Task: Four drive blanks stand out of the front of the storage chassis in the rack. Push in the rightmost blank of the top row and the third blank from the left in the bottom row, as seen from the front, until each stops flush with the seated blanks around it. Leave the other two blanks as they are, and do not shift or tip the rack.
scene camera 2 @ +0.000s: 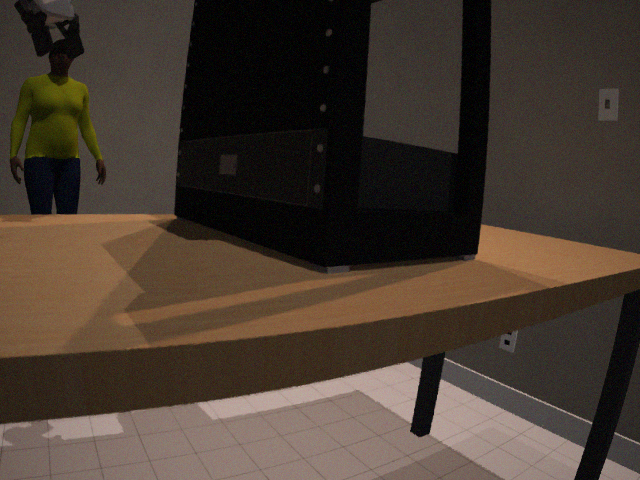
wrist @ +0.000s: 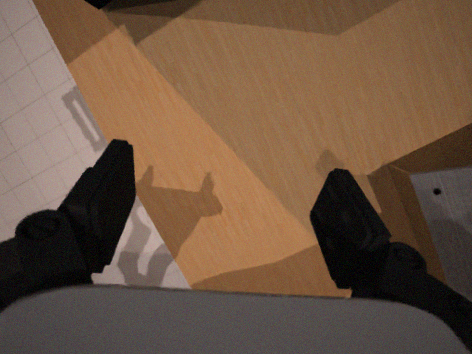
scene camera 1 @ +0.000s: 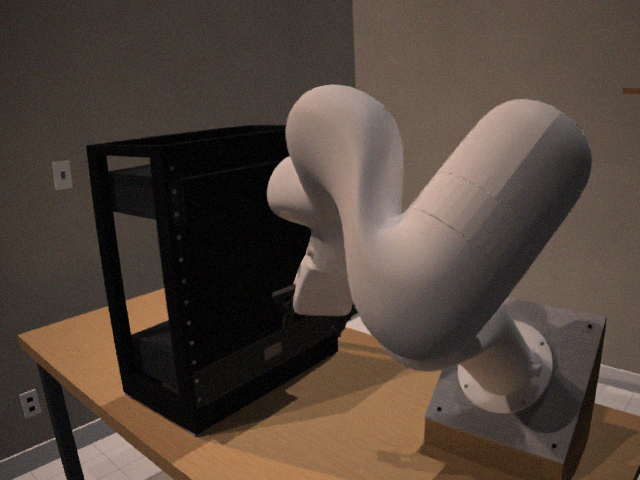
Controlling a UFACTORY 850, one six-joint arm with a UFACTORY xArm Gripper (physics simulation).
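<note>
The black rack (scene camera 1: 173, 289) (scene camera 2: 345, 155) stands upright on the table. Its front is very dark in both scene views. I cannot make out the storage chassis's separate drive blanks, or which stand out. My gripper (scene camera 1: 314, 329) (scene camera 2: 59, 52) (wrist: 231, 181) is open and empty, fingers pointing down. In the first scene view it shows in front of the rack's lower right part, partly hidden by the arm; I cannot tell the gap to the rack's front. In the wrist view the table lies below the spread fingers, and the chassis front does not show.
A grey panel (scene camera 1: 232, 364) (scene camera 2: 273, 167) with a light label crosses the rack's lower front. The wooden table (scene camera 1: 330, 413) (scene camera 2: 232, 310) (wrist: 280, 90) carries the rack and the arm's grey base plate (scene camera 1: 573, 356) (wrist: 452, 215). A person in yellow (scene camera 2: 56, 118) stands beyond the table.
</note>
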